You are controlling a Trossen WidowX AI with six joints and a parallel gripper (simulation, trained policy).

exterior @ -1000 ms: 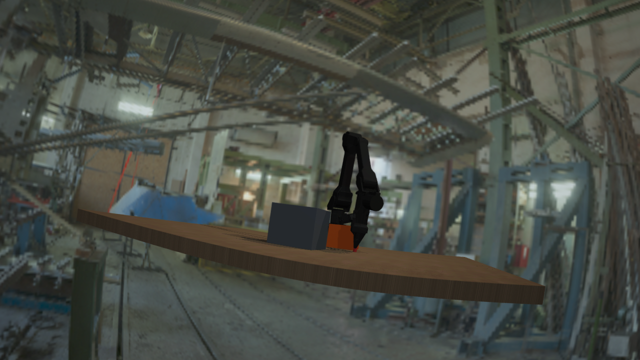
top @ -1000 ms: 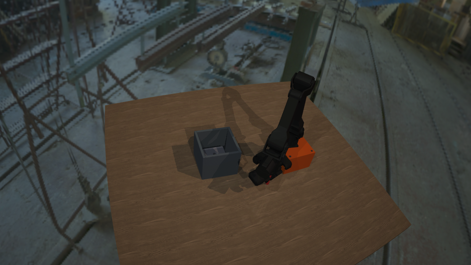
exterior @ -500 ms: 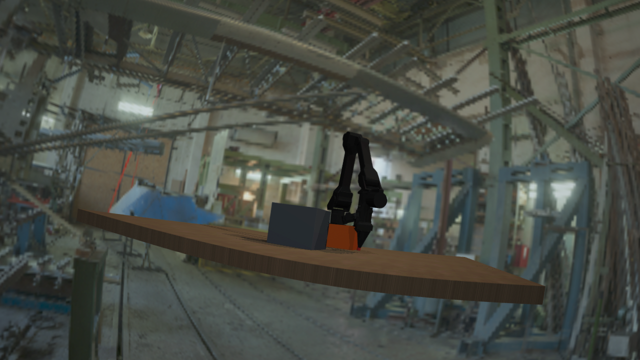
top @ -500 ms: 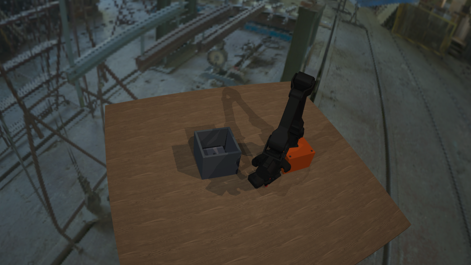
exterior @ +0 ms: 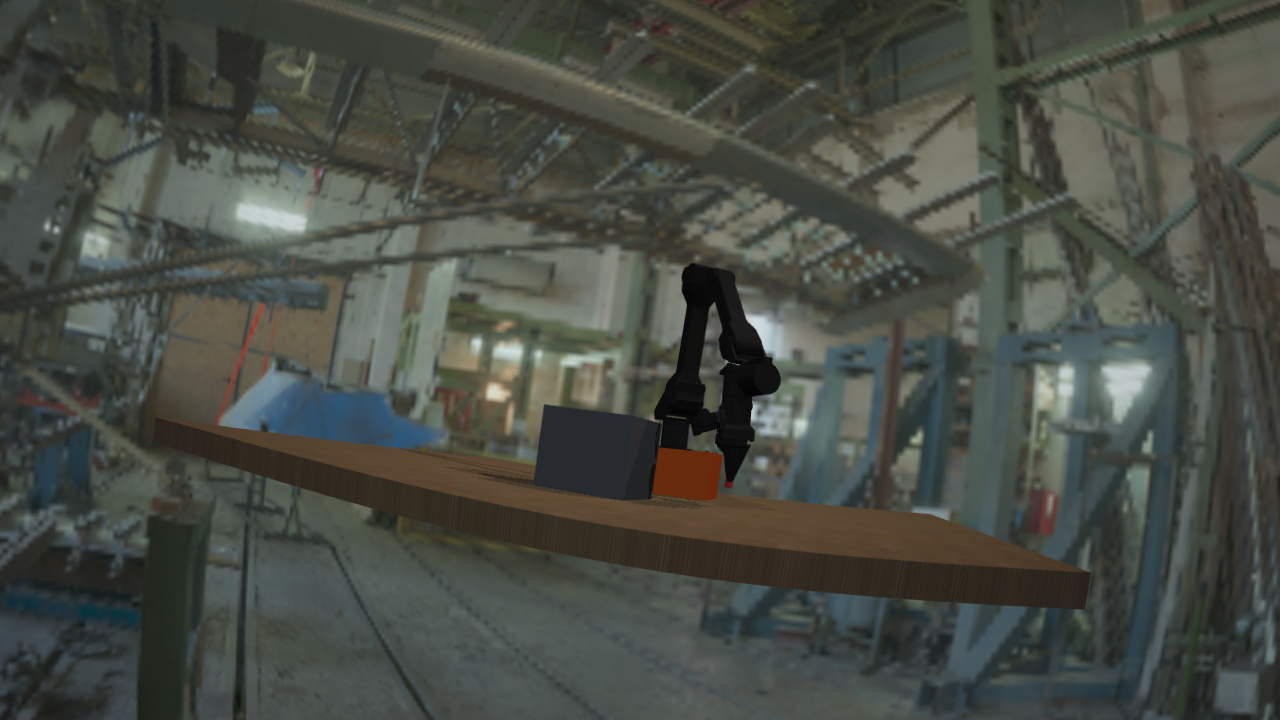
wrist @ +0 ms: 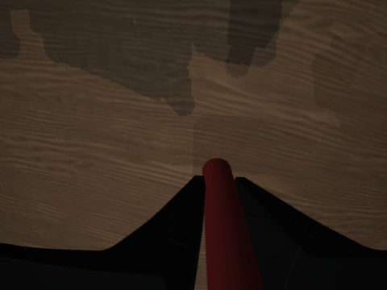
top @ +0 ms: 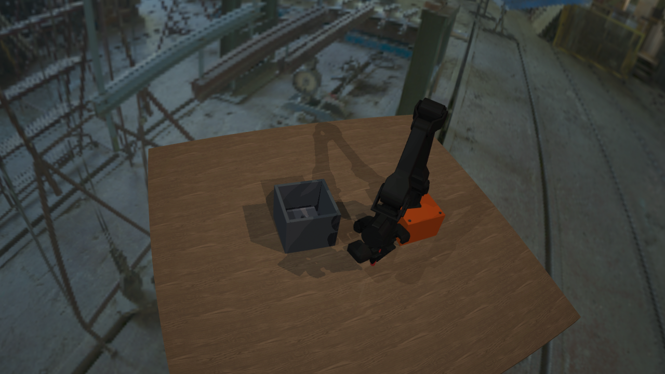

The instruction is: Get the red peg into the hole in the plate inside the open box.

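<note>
Right now the grey plate is 19 cm to the right of my gripper tip and 17 cm ahead of it. Also, from my gripper tip: red peg 3 cm above.
</note>
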